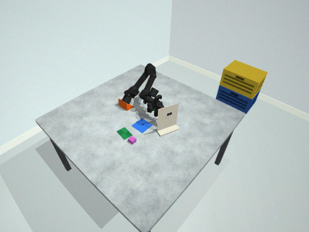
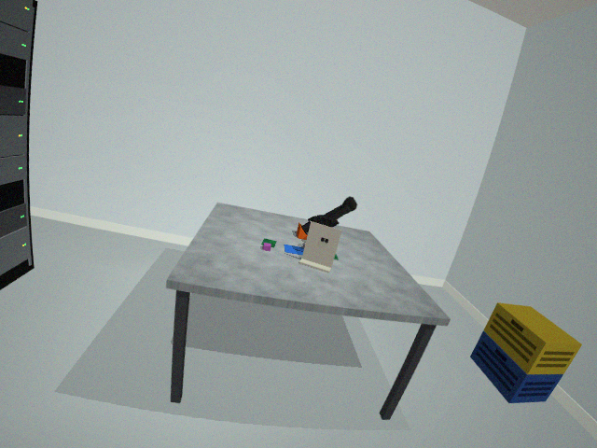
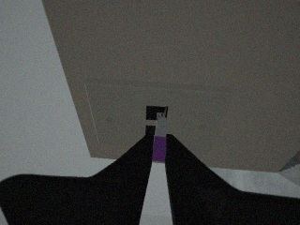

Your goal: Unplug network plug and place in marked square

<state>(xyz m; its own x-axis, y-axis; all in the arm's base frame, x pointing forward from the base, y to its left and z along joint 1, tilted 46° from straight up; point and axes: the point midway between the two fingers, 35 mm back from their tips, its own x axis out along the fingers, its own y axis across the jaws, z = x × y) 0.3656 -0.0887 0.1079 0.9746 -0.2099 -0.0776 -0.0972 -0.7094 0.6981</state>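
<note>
The blue marked square lies 140 mm behind my gripper tip, 110 mm to the right of it and 150 mm below it. Round my gripper tip: beige upright panel (40 mm ahead, 20 mm to the right, 50 mm below); then network plug (right at my gripper tip); then thin grey tab (10 mm ahead).
</note>
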